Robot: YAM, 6 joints.
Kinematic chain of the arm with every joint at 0, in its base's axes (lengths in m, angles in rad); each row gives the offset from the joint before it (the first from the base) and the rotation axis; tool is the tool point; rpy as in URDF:
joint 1: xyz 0 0 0.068 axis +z
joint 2: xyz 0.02 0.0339 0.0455 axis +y
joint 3: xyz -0.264 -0.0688 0 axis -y
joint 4: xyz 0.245 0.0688 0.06 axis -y
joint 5: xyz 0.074 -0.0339 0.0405 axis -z
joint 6: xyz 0.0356 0 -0.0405 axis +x
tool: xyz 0 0 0 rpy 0 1.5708 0
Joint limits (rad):
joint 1: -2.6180..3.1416
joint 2: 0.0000..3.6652
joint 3: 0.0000..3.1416
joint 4: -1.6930..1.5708
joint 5: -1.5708..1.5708
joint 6: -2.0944..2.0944
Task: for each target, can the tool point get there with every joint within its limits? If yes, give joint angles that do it. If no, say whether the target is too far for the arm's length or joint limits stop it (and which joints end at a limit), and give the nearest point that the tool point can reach.
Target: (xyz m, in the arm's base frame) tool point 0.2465 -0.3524 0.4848
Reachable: yes | joints 2.2317 0.6621 2.5767 1.2412 -0.6552 0.6427
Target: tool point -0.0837 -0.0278 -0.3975
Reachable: no: joint limits stop it (at a limit: joint 1, joint 2) | nearest point -0.0959 -0.0470 -0.3505 | short by 0.052 m
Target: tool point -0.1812 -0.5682 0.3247
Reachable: yes | joints -1.8794 2.5746 2.4717 0.4273 0.0025 0.2833
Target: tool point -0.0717 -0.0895 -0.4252
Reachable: no: joint limits stop it (at a limit: joint 2) | nearest point -0.0847 -0.1057 -0.3622 | short by 0.066 m
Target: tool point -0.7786 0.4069 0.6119
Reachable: no: too far | nearest point -0.4974 0.2600 0.4277 | short by 0.367 m
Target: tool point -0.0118 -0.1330 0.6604
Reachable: yes | joints 1.5464 0.7981 2.1041 0.0336 -0.2415 -1.7089
